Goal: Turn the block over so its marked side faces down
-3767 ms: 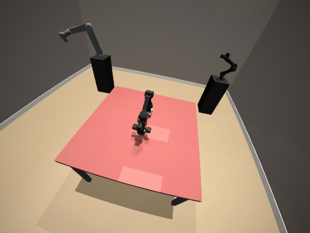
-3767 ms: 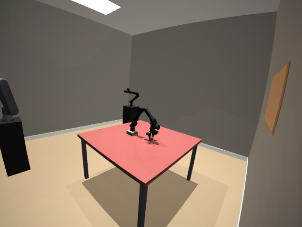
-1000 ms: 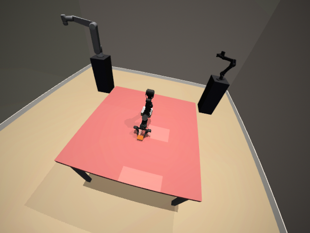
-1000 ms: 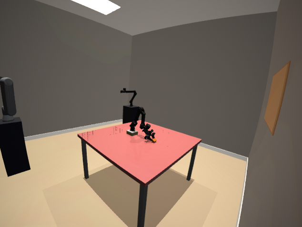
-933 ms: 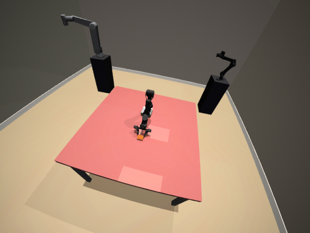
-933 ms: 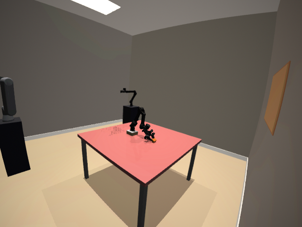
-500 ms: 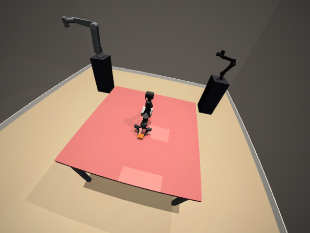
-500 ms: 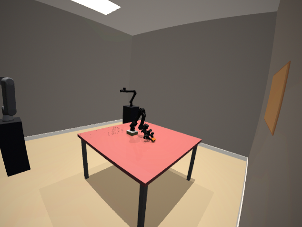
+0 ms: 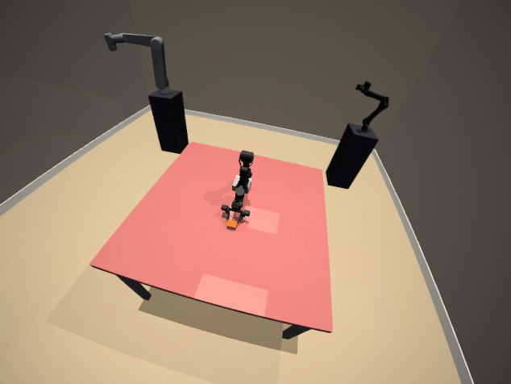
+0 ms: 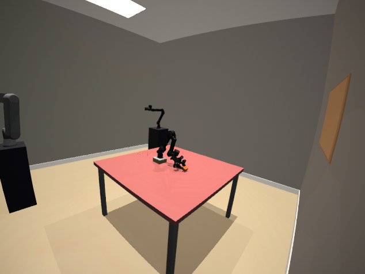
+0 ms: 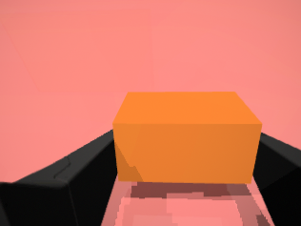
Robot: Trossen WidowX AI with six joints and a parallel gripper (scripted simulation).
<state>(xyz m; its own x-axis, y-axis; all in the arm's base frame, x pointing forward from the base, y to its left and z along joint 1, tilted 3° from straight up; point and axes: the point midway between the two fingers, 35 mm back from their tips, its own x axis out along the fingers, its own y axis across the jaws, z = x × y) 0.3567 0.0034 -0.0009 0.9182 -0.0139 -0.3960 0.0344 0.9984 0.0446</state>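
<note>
The orange block is 10 mm below my gripper tip.
</note>
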